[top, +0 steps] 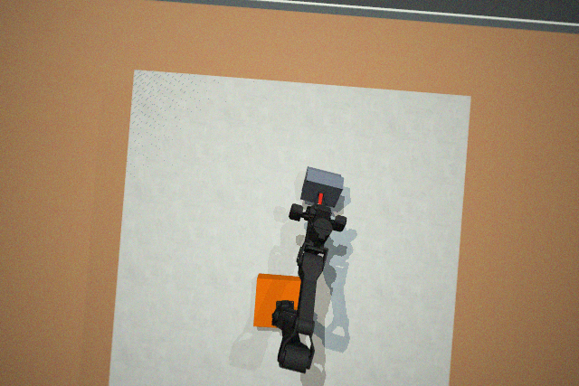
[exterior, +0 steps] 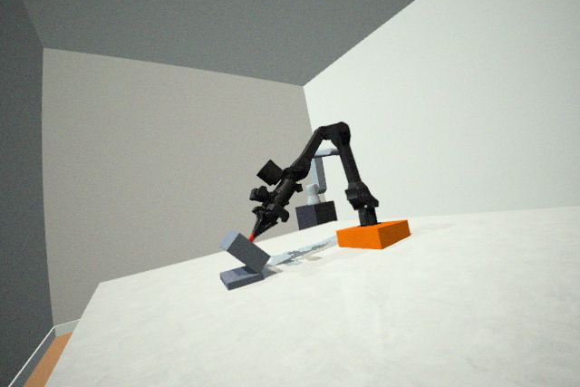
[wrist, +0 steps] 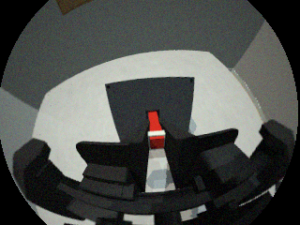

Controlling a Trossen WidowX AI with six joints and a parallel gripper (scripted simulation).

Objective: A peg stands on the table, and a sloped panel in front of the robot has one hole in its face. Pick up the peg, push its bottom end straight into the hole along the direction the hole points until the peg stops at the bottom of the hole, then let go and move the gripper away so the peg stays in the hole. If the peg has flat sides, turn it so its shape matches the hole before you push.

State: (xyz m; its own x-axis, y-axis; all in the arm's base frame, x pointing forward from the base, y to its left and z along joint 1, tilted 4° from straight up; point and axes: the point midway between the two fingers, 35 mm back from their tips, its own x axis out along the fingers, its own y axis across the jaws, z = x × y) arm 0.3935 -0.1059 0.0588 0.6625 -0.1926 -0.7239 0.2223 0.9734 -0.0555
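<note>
The grey sloped panel is 30 mm ahead of my gripper tip, 10 mm to the right of it and 30 mm below it. Round my gripper tip: red peg 10 mm behind, 10 mm above.
</note>
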